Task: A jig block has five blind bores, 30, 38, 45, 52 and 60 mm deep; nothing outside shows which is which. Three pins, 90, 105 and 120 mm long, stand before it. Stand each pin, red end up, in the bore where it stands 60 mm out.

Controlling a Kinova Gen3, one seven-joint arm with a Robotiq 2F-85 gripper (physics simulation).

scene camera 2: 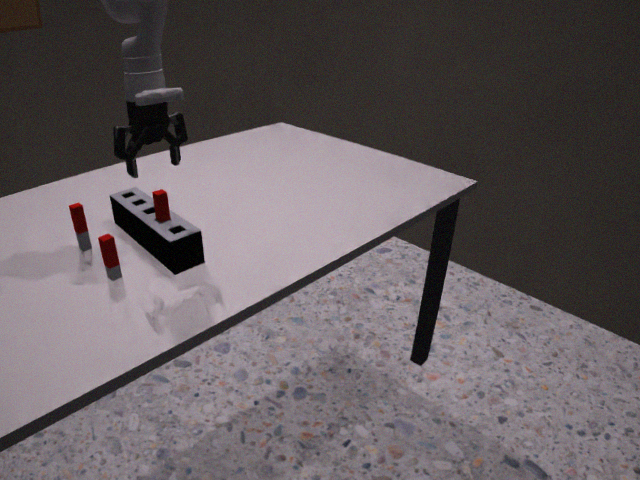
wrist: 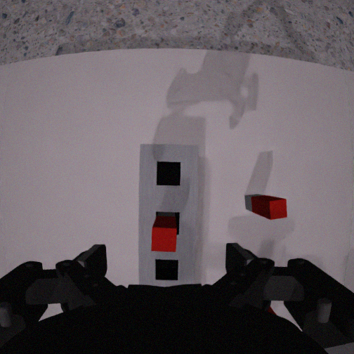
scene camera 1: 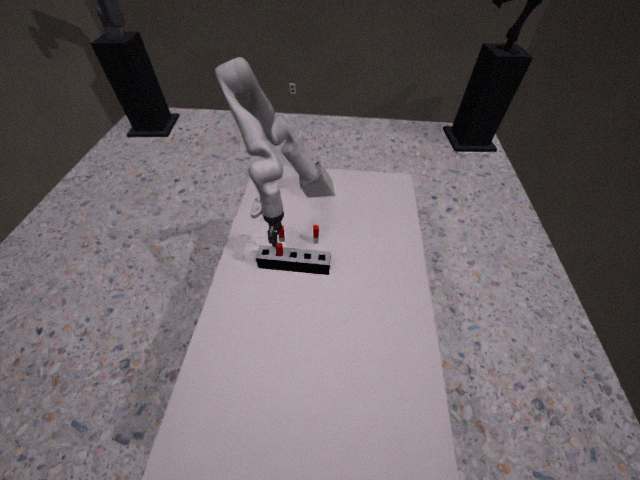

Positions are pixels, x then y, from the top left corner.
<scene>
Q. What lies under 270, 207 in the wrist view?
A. A pin.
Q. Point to a jig block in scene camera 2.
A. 177, 244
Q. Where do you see a jig block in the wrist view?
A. At 167, 172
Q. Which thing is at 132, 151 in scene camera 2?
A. The gripper.
</scene>
